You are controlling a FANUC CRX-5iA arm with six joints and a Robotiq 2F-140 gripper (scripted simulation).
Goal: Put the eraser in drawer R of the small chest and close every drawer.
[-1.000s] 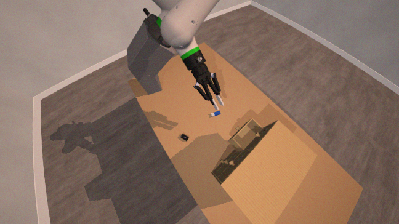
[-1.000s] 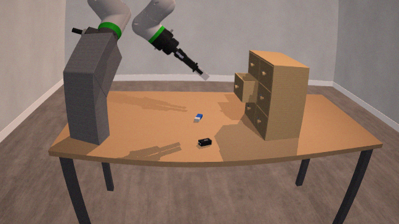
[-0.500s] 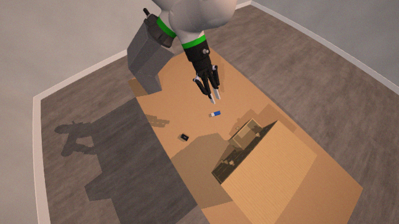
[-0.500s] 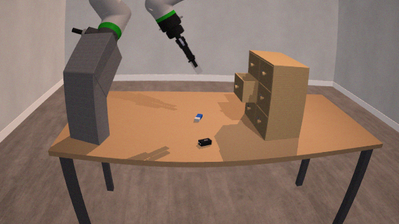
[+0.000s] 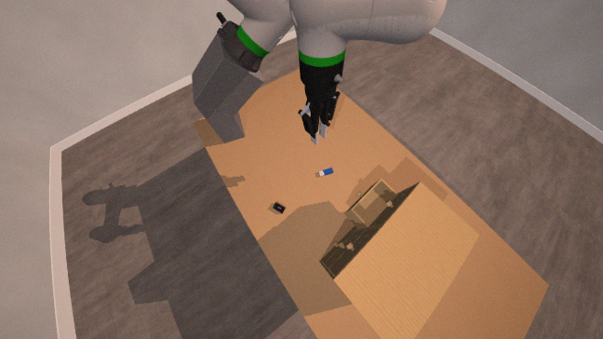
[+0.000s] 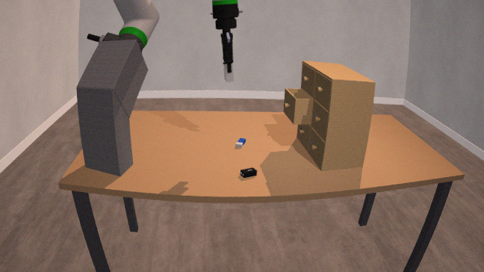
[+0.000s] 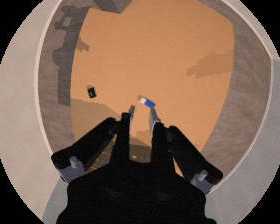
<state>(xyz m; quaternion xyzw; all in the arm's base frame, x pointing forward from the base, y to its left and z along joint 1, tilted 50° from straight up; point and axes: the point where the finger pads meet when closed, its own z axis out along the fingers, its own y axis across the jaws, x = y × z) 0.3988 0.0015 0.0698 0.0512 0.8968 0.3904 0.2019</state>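
My gripper is now 6 cm short of the eraser, 2 cm to the right of it and 28 cm above it. The rest, counted from my hand: small black block (5 cm ahead, 24 cm to the right, 28 cm below).
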